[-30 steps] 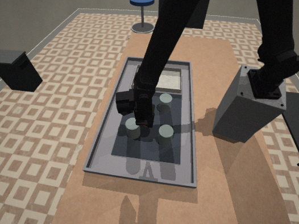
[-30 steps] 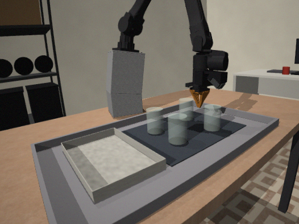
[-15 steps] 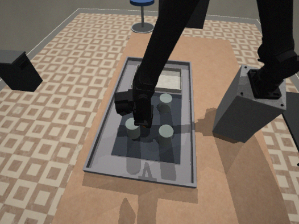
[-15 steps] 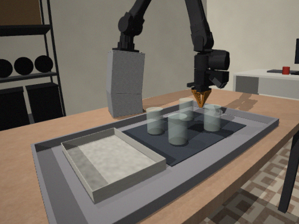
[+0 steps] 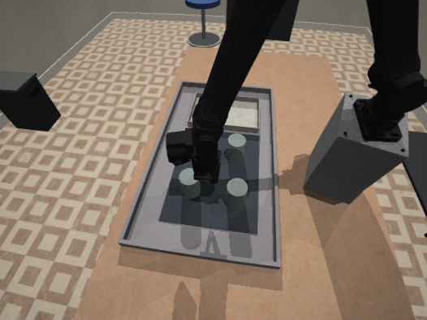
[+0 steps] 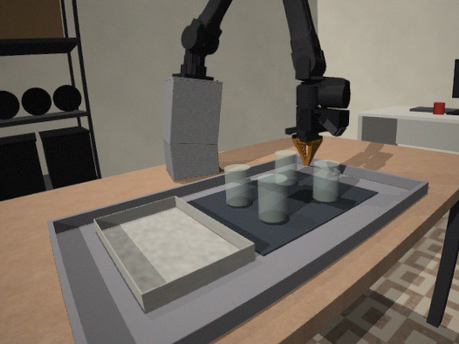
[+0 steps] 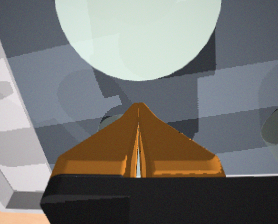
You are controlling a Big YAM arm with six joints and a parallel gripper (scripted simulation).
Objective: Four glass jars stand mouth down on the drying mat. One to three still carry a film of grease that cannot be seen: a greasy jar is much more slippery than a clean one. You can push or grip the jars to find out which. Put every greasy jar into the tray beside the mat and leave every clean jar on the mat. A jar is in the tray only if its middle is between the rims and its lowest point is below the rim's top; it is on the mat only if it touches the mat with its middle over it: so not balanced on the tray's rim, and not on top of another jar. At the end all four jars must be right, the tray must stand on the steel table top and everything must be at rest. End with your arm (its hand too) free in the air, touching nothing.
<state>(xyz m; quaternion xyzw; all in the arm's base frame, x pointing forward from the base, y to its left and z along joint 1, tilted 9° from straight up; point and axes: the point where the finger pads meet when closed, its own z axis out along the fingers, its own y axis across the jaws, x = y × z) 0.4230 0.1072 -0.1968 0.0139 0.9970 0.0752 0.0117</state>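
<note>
Now: hand 1 cm past the dark drying mat, 8 cm to the left of it and 8 cm above it. From my hand the other things lie so: pale tray: 2 cm behind, 40 cm to the right, 7 cm below; then rimmed steel table top: 19 cm to the right, 8 cm below.
</note>
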